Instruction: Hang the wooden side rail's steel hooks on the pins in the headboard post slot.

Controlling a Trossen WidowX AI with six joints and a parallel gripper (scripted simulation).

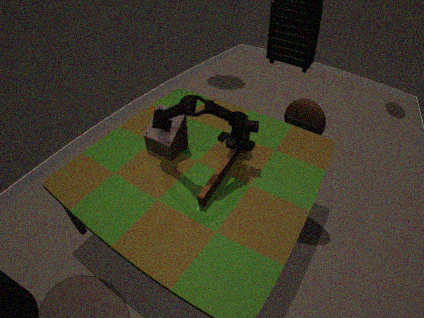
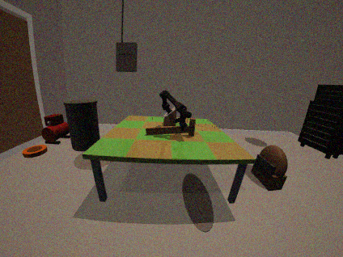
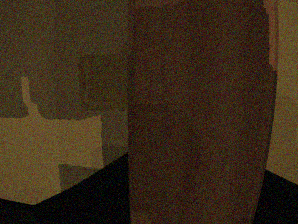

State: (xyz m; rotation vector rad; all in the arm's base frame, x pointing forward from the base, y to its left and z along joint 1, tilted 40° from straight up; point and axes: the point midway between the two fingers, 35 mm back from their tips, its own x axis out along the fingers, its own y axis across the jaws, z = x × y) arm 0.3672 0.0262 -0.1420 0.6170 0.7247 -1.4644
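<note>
My gripper tip is now 100 mm to the right of the headboard post and 40 mm below it.
</note>
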